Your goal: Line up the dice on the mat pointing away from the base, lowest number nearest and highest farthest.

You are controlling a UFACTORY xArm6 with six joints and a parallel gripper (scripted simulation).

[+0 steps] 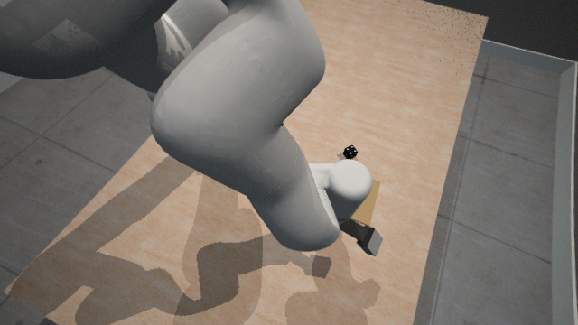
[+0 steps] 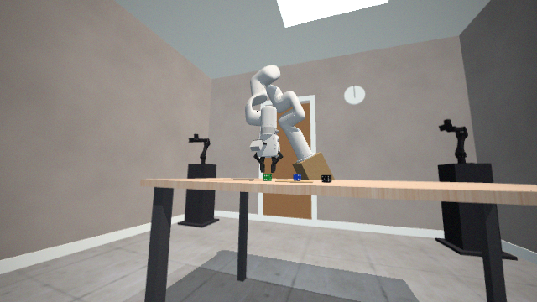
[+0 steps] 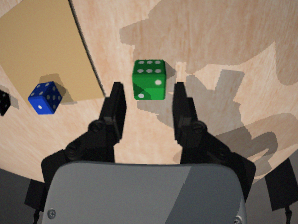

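Right now my hand is 4 cm above the green die. From my hand the other things lie so: tan mat 13 cm to the left, 5 cm below, 4 cm ahead; black die 25 cm to the left, 4 cm below, 1 cm behind; blue die 13 cm to the left, 4 cm below, 1 cm behind.
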